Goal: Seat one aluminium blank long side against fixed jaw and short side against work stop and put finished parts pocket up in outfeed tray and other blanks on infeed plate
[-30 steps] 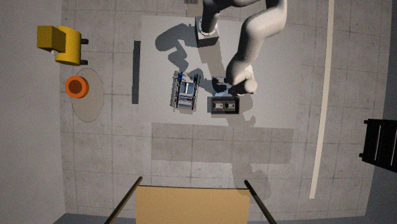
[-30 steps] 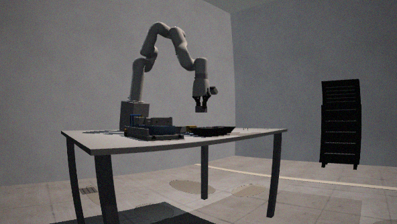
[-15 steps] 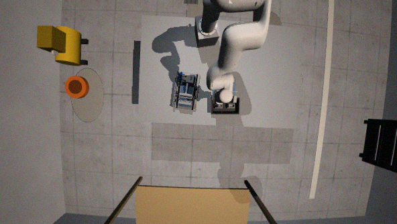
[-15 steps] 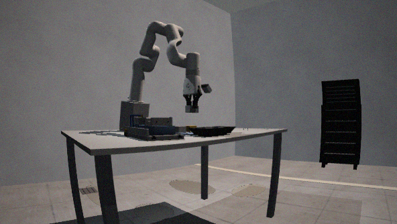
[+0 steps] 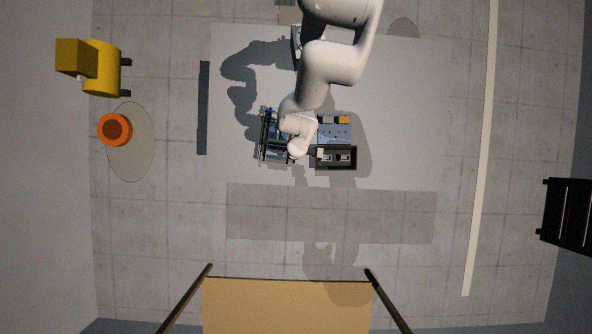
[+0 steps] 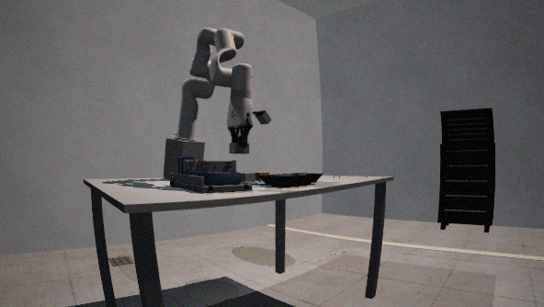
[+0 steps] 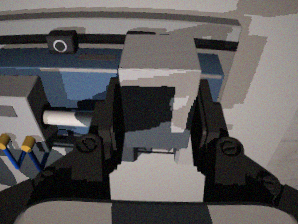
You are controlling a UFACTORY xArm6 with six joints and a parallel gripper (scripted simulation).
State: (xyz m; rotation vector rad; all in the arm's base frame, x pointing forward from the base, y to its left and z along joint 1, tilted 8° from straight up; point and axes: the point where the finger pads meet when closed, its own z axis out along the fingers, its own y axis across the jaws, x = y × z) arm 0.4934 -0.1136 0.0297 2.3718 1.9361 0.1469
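My gripper is now 1 cm past the dark work stop rod, 5 cm to the left of it and 7 cm above it. The rest, counted from my hand: brass blank (14 cm behind, 29 cm to the left, 14 cm below).
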